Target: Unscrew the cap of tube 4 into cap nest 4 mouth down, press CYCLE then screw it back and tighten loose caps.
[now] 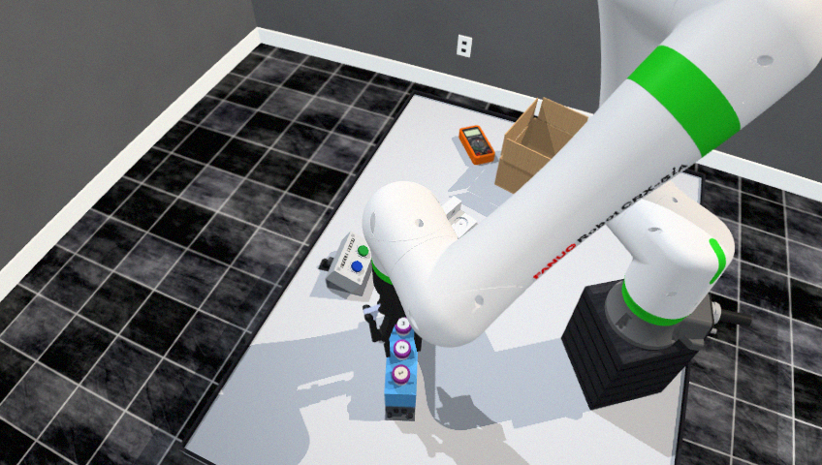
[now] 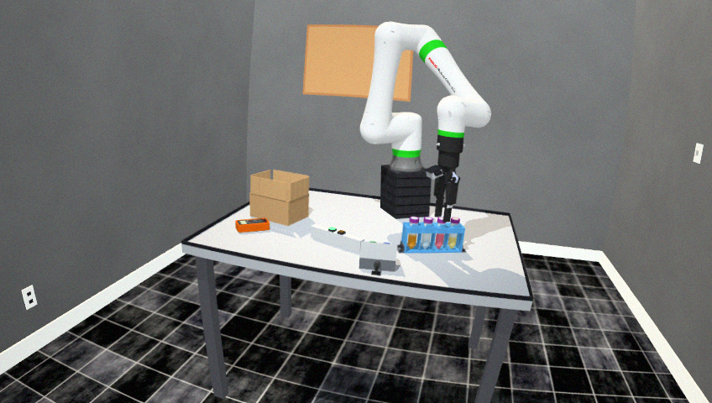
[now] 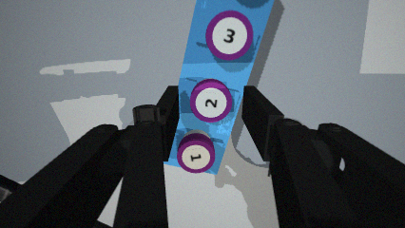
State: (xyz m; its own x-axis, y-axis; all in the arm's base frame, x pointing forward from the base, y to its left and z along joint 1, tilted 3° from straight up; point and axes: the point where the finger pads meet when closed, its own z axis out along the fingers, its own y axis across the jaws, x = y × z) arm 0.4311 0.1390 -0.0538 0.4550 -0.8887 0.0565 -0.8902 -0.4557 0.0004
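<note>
The green ready key lies 16 cm ahead of my hand, 23 cm to the right of it and 8 cm below it. From my hand the other things lie so: blue cycle key (16 cm ahead, 19 cm to the right, 8 cm below); then table edge (29 cm ahead, 32 cm to the right, 14 cm below); then grey key housing (18 cm ahead, 21 cm to the right, 10 cm below).
</note>
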